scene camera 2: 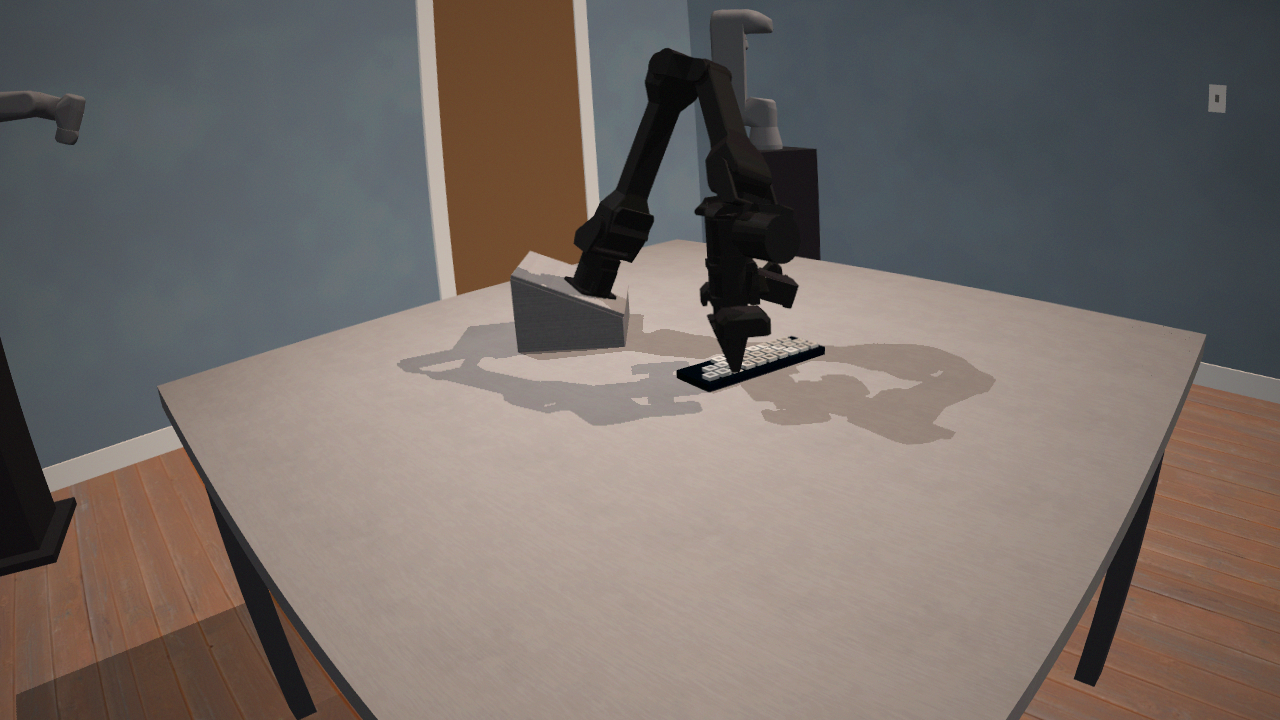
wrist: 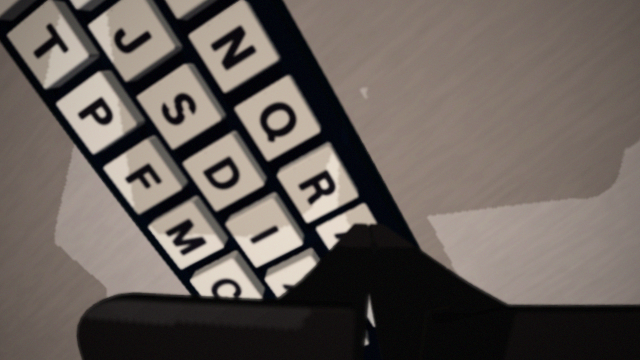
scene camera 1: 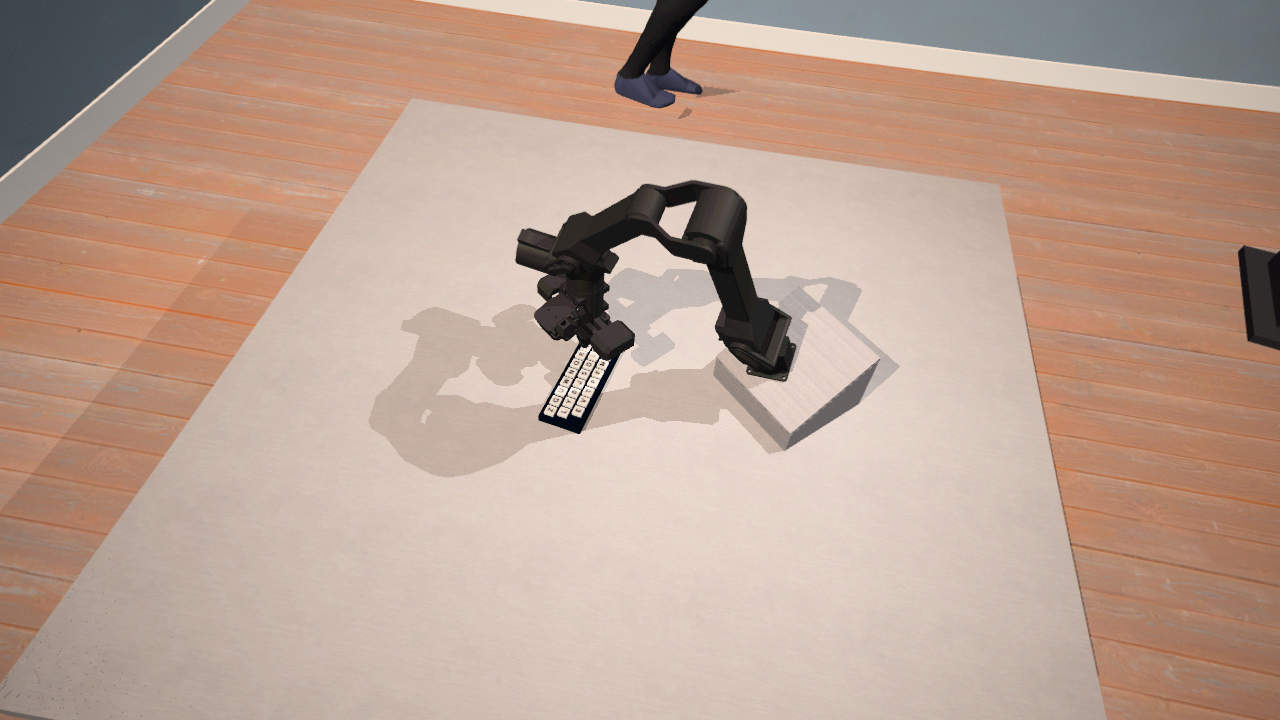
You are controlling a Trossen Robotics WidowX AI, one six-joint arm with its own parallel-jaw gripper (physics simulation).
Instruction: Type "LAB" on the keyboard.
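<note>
The dark-blue keyboard with cream letter keys lies on the table. In scene view 1 the L key and what looks like the B key are near its lower end, small, in the middle row. My black gripper is shut and empty, pointing down at the keyboard's other end. In the wrist view its tips cover most of the A key, next to the R key. Whether they touch it or press it down I cannot tell.
A grey wedge-shaped block carries my arm's base on the table. A person's legs stand on the floor beyond the table. A grey robot arm stands on a dark pedestal in the background.
</note>
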